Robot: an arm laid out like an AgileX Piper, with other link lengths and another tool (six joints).
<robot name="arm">
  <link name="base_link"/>
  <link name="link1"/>
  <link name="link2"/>
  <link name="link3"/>
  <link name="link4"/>
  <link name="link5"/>
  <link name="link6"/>
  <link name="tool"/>
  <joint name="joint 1" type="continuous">
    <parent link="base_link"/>
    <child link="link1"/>
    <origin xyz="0 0 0.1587"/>
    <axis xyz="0 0 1"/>
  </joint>
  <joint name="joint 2" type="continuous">
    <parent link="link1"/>
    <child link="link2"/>
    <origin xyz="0 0 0"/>
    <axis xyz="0 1 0"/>
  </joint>
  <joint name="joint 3" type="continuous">
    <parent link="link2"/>
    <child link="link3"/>
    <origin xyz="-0.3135 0 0.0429"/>
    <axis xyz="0 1 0"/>
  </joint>
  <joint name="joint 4" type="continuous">
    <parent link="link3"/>
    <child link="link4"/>
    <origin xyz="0.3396 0 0.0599"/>
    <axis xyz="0.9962 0 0.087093"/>
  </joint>
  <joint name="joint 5" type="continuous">
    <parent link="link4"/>
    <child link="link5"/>
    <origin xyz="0 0 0"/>
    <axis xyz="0 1 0"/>
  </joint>
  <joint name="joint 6" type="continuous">
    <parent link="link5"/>
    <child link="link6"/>
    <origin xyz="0.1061 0 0.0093"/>
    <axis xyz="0.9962 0 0.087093"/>
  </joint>
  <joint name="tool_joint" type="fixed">
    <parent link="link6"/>
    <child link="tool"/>
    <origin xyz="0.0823 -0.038 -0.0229" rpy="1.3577 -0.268 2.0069"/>
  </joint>
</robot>
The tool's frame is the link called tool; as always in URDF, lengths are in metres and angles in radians. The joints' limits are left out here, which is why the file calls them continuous.
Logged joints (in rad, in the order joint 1, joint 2, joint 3, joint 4, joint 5, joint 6), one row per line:
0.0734, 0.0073, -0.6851, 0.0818, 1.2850, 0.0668
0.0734, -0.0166, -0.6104, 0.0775, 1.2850, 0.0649
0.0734, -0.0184, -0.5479, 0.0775, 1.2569, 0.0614
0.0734, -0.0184, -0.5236, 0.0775, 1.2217, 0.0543
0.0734, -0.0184, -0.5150, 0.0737, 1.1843, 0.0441
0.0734, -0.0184, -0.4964, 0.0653, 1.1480, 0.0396
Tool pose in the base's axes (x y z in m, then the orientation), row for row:
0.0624, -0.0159, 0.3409, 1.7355, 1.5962, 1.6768
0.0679, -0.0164, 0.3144, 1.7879, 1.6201, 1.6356
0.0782, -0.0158, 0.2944, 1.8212, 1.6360, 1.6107
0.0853, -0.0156, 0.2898, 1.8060, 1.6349, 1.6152
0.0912, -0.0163, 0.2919, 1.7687, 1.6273, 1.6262
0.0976, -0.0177, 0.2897, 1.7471, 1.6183, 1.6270
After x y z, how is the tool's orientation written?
As a rotation vector, in radians.
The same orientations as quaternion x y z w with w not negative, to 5 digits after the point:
0.59521, 0.54743, 0.57508, 0.12380
0.60943, 0.55224, 0.55752, 0.11312
0.61801, 0.55517, 0.54658, 0.10537
0.61419, 0.55600, 0.54930, 0.10912
0.60513, 0.55675, 0.55637, 0.11957
0.60075, 0.55646, 0.55945, 0.12836

